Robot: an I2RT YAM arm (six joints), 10 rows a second.
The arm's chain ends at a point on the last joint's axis. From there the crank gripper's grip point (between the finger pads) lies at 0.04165 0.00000 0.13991 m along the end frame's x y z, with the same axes.
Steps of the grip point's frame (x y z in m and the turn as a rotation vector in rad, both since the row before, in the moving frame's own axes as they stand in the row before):
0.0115 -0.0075 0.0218 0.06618 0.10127 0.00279
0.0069 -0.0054 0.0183 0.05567 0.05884 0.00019
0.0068 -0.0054 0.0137 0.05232 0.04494 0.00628
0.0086 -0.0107 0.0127 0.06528 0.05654 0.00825
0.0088 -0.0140 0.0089 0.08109 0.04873 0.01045
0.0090 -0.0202 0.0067 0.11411 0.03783 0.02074
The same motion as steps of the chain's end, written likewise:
-0.0024 0.0015 0.0270 0.06618 0.10127 0.00279
-0.0013 0.0023 0.0212 0.05567 0.05884 0.00019
0.0005 0.0016 0.0159 0.05232 0.04494 0.00628
0.0007 -0.0020 0.0156 0.06528 0.05654 0.00825
0.0020 -0.0032 0.0115 0.08109 0.04873 0.01045
0.0036 -0.0053 0.0092 0.11411 0.03783 0.02074

